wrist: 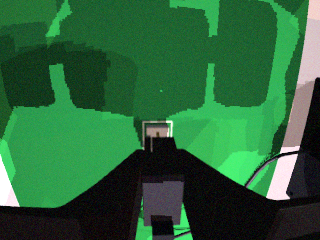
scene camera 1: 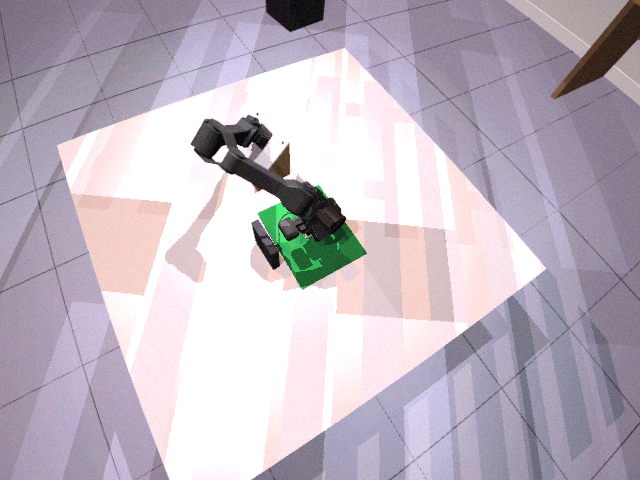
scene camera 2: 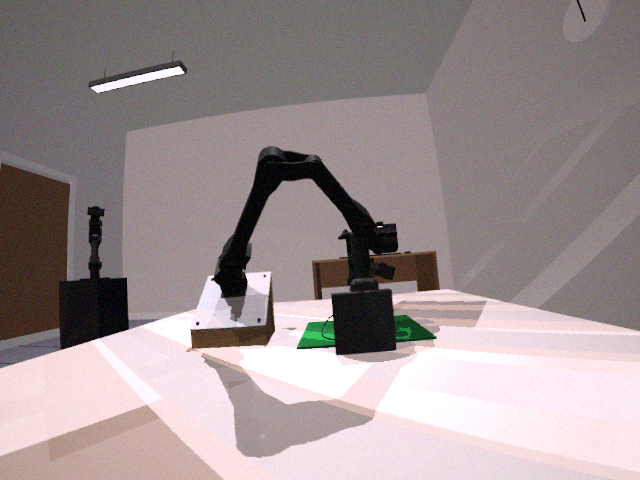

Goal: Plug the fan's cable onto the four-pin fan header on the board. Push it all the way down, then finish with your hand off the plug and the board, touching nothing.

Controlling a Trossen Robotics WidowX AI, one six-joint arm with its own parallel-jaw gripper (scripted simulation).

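Observation:
On scene camera 1 you'd see the gripper [scene camera 1: 309, 231], and on scene camera 2 there's a fan [scene camera 2: 363, 321]. The wrist view has the gripper [wrist: 160, 156] as well.

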